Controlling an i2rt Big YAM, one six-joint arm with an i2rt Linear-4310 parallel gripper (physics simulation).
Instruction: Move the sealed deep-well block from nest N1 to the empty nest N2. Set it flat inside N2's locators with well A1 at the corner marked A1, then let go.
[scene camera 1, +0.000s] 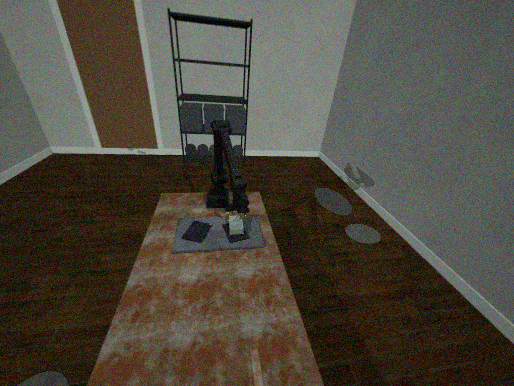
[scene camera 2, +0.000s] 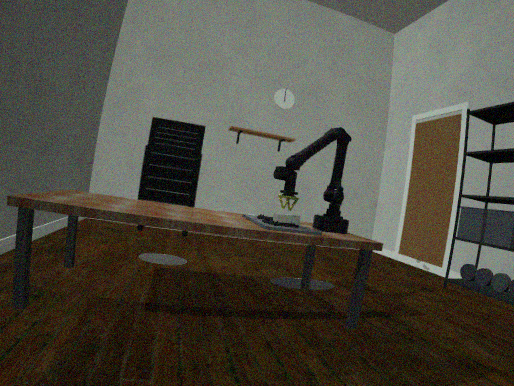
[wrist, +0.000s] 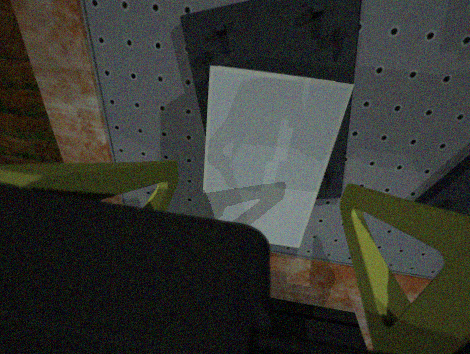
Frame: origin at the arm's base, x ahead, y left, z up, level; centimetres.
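Where they show: gripper, fingertip midpoint: (scene camera 1: 236, 219) (scene camera 2: 286, 209) (wrist: 258, 182); arm's base, link origin: (scene camera 1: 218, 192) (scene camera 2: 332, 217).
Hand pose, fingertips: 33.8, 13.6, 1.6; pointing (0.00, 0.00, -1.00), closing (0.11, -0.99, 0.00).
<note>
Things, the pixels of their centre, and the offset from my fingertips, as dx, dy, dz. Level surfaces: height alone.
- pale sealed block, body centre: (wrist: 261, 162) (scene camera 2: 286, 218) (scene camera 1: 235, 224) -0.9, -0.3, -4.8
- grey perforated board, body centre: (wrist: 374, 148) (scene camera 2: 277, 223) (scene camera 1: 219, 231) +1.0, -10.5, -9.2
- rust-and-grey table, surface height: dz -9.9
The pale sealed block (scene camera 1: 236, 225) (scene camera 2: 286, 219) (wrist: 275, 130) is on the dark nest (scene camera 1: 239, 238) (wrist: 270, 40) on the right in scene camera 1. In the wrist view it looks turned relative to this nest and reaches past its near edge; whether it lies flat is unclear. The other dark nest (scene camera 1: 196, 231), on the left in scene camera 1, holds no block. My gripper (scene camera 1: 236, 215) (scene camera 2: 288, 206) (wrist: 258, 182) is open and empty above the block, its yellow-green fingers spread beyond the block's two sides. Nest labels and the A1 mark cannot be read.
Both nests stand on a grey perforated board (scene camera 1: 215, 246) (wrist: 120, 90). It lies on the rust-and-grey table (scene camera 1: 200, 310) (scene camera 2: 150, 210). The arm's base (scene camera 1: 216, 198) (scene camera 2: 331, 223) stands behind the board. A shelf rack (scene camera 1: 212, 98) stands by the far wall.
</note>
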